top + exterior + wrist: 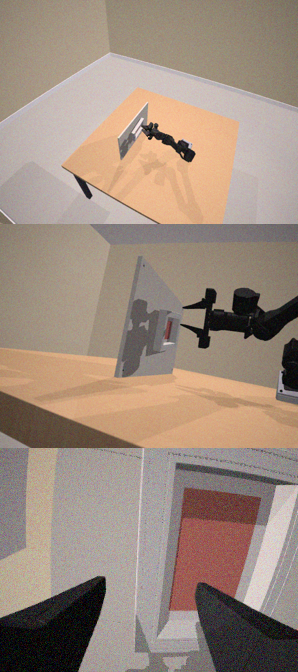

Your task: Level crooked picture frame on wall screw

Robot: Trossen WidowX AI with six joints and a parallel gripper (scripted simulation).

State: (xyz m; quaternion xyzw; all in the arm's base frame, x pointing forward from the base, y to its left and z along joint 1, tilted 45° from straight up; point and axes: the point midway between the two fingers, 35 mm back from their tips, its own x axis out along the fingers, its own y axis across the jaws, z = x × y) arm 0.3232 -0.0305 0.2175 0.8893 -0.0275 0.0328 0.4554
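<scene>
The picture frame lies 5 cm ahead of my gripper tip, 1 cm to the right of it and 5 cm below it. The rest, counted from my gripper tip: grey wall panel (6 cm ahead, 1 cm to the left, 6 cm below).
</scene>
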